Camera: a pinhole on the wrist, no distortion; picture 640 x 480 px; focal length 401.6 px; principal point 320.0 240.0 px. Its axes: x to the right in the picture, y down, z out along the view. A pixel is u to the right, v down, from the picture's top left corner.
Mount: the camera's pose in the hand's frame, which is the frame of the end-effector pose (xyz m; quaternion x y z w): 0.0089 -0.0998 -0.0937 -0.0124 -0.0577 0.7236 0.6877
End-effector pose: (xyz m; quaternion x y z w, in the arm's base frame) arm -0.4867 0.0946 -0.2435 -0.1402 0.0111 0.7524 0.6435
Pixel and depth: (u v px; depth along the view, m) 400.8 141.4 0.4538
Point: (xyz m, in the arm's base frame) -0.5369 0.2422 0.1051
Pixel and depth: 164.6 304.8 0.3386
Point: -0.2741 0.1148 0.0343
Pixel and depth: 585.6 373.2 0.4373
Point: -0.6768 -0.0504 0.1052
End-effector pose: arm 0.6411 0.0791 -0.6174 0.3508 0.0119 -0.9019 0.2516
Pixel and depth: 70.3 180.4 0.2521
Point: 0.4025 0.2725 -0.5650
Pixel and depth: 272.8 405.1 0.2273
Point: 0.5634 0.2292 -0.4820
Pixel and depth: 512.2 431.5 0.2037
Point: 0.6365 0.1267 -0.4697
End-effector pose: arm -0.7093 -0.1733 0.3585 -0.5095 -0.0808 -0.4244 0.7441
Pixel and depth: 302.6 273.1 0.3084
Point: -0.7689 0.0085 0.5241
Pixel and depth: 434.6 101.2 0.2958
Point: -0.6154 -0.0412 0.5230
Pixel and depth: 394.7 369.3 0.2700
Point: -0.7746 0.0161 0.4281
